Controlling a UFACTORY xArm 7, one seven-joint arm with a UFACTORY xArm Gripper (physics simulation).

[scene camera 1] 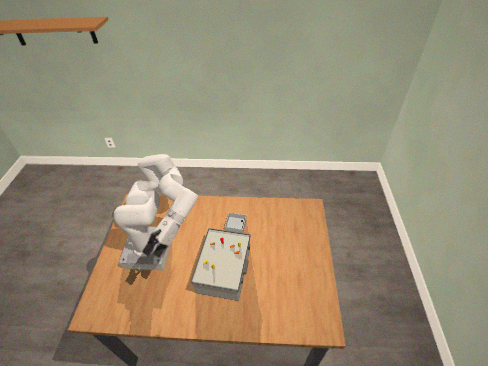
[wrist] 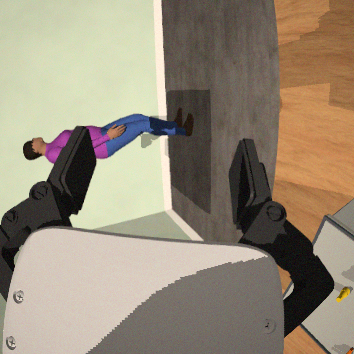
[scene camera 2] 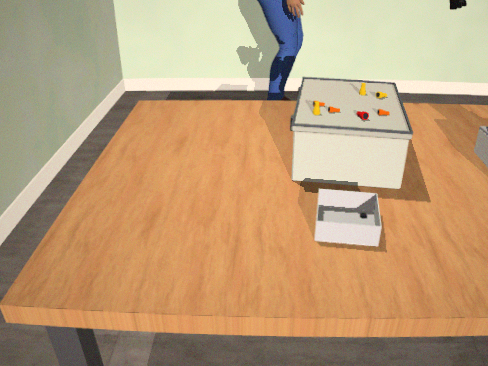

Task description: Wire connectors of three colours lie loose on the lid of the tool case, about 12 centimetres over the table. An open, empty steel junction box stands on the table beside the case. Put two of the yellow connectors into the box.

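Frame: origin at the arm's base, x down, y back, z left, level; metres.
Seen in the pictures: gripper, fingertip midpoint: (scene camera 1: 150,254) (wrist: 161,148); arm's base at its link origin: (scene camera 1: 145,245).
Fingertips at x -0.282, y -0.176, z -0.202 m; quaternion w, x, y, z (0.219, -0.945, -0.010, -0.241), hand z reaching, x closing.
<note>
Offsets run from my fingertips to a thing's middle. Level surfaces: height alone.
On the pale lid of the tool case {dx +0.287, dy -0.243, dz +0.158 m} (scene camera 1: 227,277) (scene camera 2: 337,92) (wrist: 322,317) are three yellow connectors. One upright yellow connector {dx +0.217, dy -0.309, dz +0.235 m} (scene camera 1: 239,244) (scene camera 2: 316,108) is near the box end. Another upright yellow connector {dx +0.217, dy -0.207, dz +0.103 m} (scene camera 1: 213,267) (scene camera 2: 363,89) and a lying yellow connector {dx +0.224, dy -0.167, dz +0.119 m} (scene camera 1: 205,262) (scene camera 2: 381,95) are near the far end. One yellow connector (wrist: 343,294) shows at the wrist view's right edge. The open steel junction box {dx +0.329, dy -0.253, dz +0.439 m} (scene camera 1: 233,224) (scene camera 2: 347,234) stands beside the case, with a dark round spot inside. My gripper (scene camera 1: 154,248) (wrist: 161,148) is open and empty, raised left of the case in scene camera 1.
A red connector {dx +0.223, dy -0.222, dz +0.246 m} (scene camera 1: 222,240) (scene camera 2: 363,115) and three orange connectors, including one orange connector {dx +0.225, dy -0.177, dz +0.223 m} (scene camera 1: 212,244) (scene camera 2: 383,112), lie on the lid. The raised case stands on the wooden table {dx +0.348 m} (scene camera 1: 295,280) (scene camera 2: 175,210). A person (scene camera 2: 285,35) (wrist: 127,132) stands beyond the table.
</note>
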